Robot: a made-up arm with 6 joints. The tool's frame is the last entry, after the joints. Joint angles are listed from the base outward. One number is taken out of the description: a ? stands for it. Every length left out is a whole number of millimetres.
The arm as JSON. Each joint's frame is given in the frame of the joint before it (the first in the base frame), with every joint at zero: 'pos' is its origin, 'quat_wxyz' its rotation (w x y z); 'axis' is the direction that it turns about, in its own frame. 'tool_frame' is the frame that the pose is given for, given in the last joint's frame.
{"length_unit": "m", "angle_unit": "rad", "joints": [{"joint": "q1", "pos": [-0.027, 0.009, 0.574], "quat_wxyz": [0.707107, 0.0, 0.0, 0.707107], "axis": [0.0, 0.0, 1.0]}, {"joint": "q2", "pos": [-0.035, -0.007, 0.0], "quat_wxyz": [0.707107, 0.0, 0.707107, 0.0], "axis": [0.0, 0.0, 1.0]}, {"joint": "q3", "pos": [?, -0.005, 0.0], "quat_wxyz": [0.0, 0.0, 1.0, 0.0], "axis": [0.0, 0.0, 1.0]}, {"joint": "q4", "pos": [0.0, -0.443, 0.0], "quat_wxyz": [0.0, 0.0, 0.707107, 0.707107], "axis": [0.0, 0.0, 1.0]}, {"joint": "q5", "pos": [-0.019, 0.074, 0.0], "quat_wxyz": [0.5, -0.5, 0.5, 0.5], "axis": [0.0, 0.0, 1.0]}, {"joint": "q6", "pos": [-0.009, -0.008, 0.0], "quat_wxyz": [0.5, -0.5, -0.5, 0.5], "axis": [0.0, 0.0, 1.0]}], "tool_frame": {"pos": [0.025, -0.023, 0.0], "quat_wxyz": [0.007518, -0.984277, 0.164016, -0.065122]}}
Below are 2 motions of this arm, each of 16 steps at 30 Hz.
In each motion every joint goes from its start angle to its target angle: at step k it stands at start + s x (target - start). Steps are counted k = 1, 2, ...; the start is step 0. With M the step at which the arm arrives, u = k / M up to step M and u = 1 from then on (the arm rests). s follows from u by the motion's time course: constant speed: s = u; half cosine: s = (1 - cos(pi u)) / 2; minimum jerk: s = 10 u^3 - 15 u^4 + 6 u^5.
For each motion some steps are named. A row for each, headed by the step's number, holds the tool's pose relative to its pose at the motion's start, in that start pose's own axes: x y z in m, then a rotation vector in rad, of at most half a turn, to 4 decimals.
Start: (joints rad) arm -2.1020 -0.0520 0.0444 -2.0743 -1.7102 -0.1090
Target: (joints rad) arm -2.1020 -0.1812 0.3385 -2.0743 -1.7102 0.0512
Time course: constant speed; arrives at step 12
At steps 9, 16:
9: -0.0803 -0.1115 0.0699 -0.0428 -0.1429 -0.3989
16: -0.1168 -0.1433 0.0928 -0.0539 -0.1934 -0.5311

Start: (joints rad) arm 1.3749 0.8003 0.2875 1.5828 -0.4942 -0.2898
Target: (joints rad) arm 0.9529 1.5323 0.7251 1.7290 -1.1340 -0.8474
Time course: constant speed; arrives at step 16
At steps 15, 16:
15: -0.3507 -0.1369 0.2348 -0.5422 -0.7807 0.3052
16: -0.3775 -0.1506 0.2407 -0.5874 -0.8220 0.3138

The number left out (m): -0.375
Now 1 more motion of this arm.
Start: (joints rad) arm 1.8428 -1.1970 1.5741 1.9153 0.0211 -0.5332
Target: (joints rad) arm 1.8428 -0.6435 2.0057 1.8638 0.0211 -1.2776
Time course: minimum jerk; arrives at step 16
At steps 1, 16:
1: -0.0003 -0.0004 0.0000 0.0000 -0.0001 0.0018
16: -0.1376 -0.1983 -0.0591 -0.0253 -0.0692 0.8036

